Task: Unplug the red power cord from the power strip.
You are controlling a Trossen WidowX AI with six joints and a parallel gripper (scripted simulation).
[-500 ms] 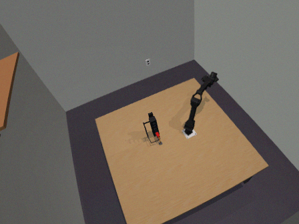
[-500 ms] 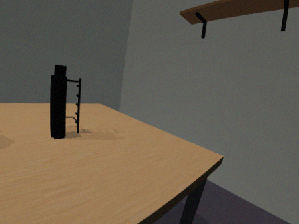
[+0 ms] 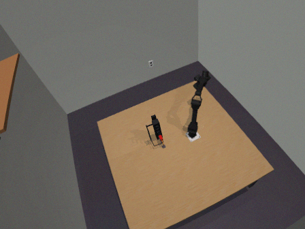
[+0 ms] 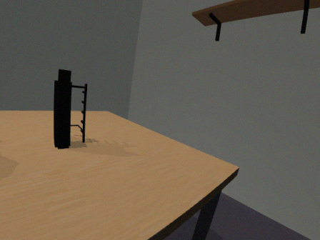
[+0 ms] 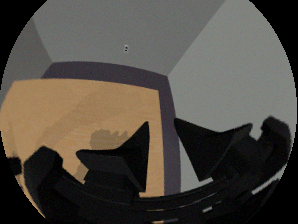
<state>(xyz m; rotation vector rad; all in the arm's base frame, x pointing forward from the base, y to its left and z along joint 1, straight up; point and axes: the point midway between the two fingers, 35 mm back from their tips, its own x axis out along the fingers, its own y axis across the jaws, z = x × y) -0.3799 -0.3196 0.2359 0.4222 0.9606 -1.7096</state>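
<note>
Now: gripper tip 680 mm short of the red plug, 210 mm to the right of it and 110 mm above it. From my gripper tip the other things lie so: grey piece (690 mm ahead, 270 mm to the left, 210 mm below).
</note>
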